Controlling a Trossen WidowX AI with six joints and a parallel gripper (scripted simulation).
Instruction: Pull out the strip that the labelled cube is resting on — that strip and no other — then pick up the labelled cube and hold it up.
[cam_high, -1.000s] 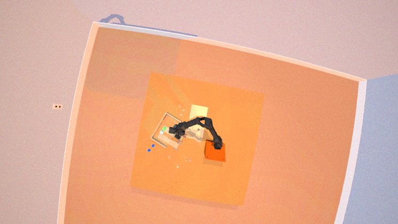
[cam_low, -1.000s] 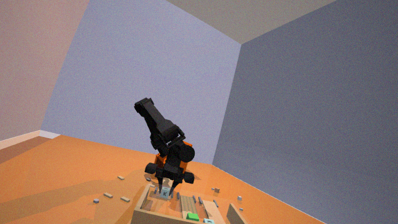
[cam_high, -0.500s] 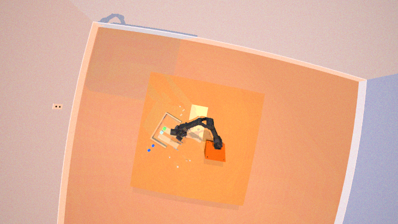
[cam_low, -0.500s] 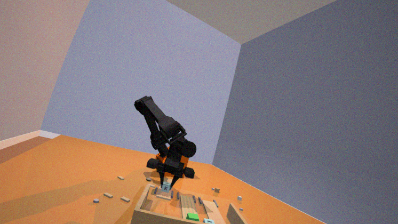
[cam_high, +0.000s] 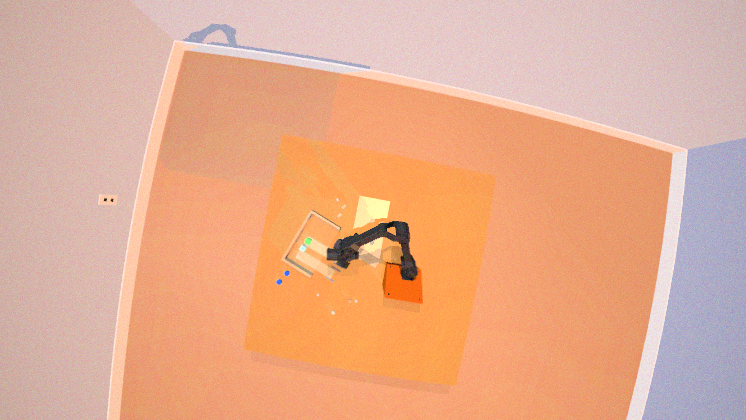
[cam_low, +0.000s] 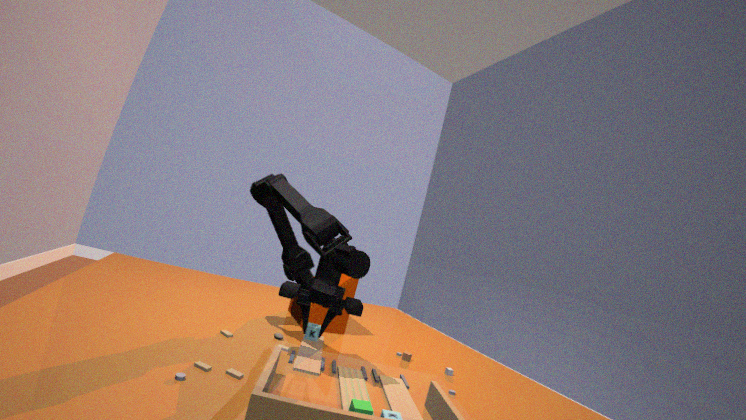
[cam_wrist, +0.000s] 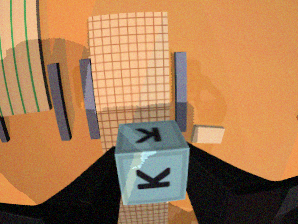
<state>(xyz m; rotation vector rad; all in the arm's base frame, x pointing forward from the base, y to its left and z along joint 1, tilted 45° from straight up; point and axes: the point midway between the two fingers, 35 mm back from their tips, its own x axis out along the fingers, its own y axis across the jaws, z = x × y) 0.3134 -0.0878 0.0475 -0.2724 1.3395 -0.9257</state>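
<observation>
My gripper tip is now 40 mm past the pale gridded strip, 30 mm to the right of it and 50 mm above it.
</observation>
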